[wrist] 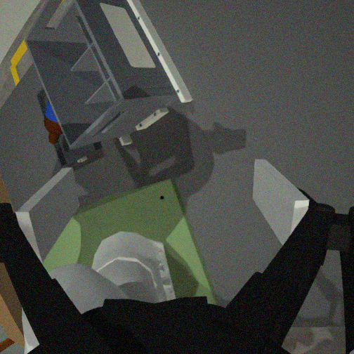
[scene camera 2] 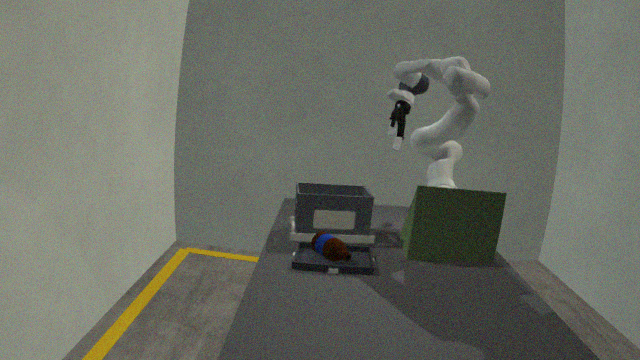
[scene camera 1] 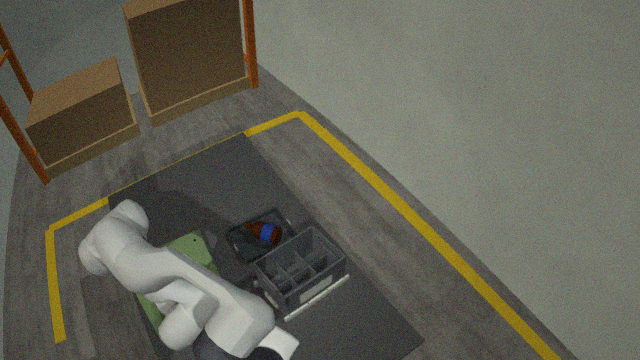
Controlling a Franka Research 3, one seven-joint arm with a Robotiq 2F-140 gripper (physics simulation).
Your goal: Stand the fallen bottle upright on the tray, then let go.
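The brown bottle with a blue label [scene camera 1: 267, 233] [scene camera 2: 330, 247] [wrist: 50, 122] lies on its side on the dark tray [scene camera 1: 246, 246] [scene camera 2: 355, 270], its neck towards the tray's edge. In the wrist view the divided crate hides part of the bottle and of the tray. My gripper [scene camera 2: 395, 138] [wrist: 163, 183] is open and empty. It hangs high above the table, behind and to the right of the tray in scene camera 2, well away from the bottle. Its fingers do not show in scene camera 1.
A grey divided crate [scene camera 1: 300, 296] [scene camera 2: 305, 215] [wrist: 160, 82] stands right beside the tray. The arm's base stands on a green block [scene camera 1: 192, 247] [scene camera 2: 452, 225] [wrist: 135, 205], across from the tray. Brown boxes [scene camera 1: 185, 60] [scene camera 1: 80, 120] and orange posts [scene camera 1: 250, 45] stand beyond the table.
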